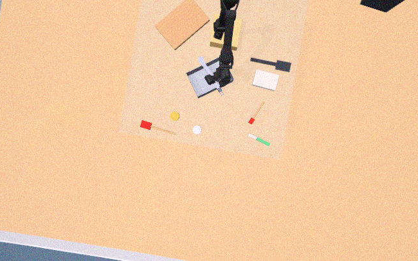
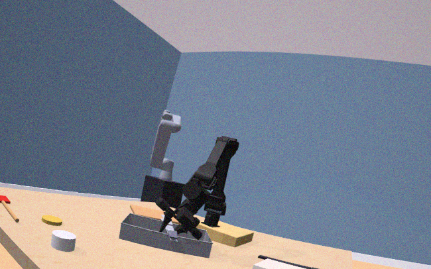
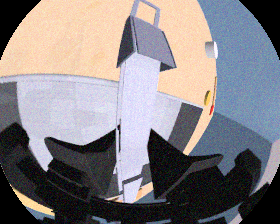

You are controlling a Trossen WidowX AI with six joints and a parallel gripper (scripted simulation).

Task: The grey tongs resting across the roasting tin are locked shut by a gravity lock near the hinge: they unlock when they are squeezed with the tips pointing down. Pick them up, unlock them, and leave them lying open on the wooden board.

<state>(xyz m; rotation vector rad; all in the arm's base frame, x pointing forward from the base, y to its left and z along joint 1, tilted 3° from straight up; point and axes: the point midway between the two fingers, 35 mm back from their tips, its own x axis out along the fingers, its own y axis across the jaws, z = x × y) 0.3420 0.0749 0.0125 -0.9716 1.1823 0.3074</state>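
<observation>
Right now my gripper tip is 40 mm past the roasting tin and 30 mm to the left of it. Also, from my gripper tip: red brush: 400 mm to the left, 120 mm ahead, 30 mm below; yellow disc: 320 mm ahead, 200 mm to the right, 20 mm below; white cylinder: 370 mm ahead, 20 mm below, 10 mm to the left.
</observation>
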